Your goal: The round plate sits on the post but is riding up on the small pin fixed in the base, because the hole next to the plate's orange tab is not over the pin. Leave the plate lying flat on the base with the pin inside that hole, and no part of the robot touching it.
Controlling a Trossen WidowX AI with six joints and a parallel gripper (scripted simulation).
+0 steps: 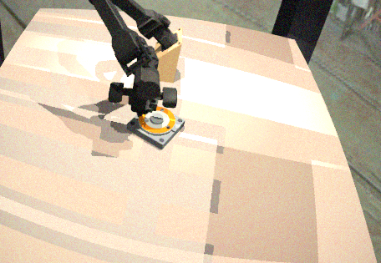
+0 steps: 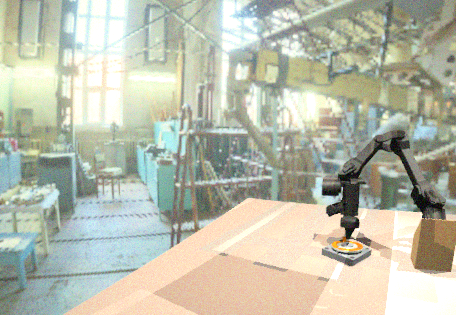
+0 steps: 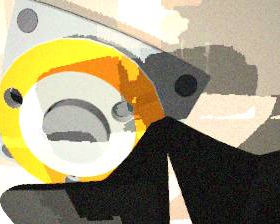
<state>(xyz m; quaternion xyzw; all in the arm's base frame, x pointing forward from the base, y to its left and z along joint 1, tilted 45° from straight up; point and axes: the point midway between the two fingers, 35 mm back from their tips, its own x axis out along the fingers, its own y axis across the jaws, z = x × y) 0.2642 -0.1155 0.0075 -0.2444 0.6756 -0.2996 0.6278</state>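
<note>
Now: gripper tip 5 cm to the right of the base and 2 cm above it. The rest, counted from my gripper tip: round plate (1 cm ahead, 3 cm to the left).
</note>
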